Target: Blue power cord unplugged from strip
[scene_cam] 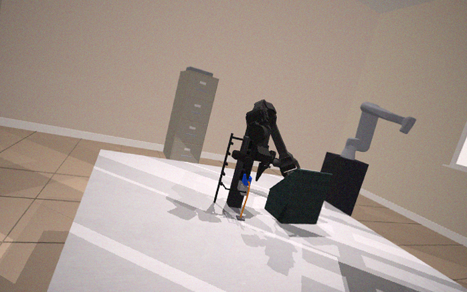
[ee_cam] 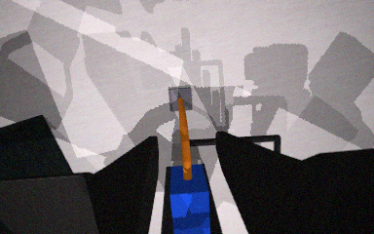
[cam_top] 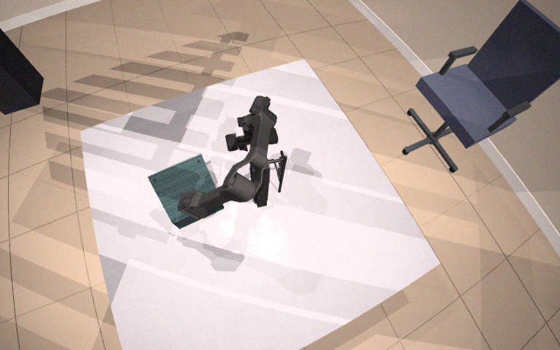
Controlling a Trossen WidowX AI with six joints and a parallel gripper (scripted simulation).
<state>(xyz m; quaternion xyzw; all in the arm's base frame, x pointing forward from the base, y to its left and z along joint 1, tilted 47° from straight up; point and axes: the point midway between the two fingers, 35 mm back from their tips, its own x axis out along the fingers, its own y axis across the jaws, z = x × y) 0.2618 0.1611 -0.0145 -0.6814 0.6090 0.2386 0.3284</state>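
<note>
Right now my gripper tip is 8 cm to the left of the plug and 1 cm above it.
</note>
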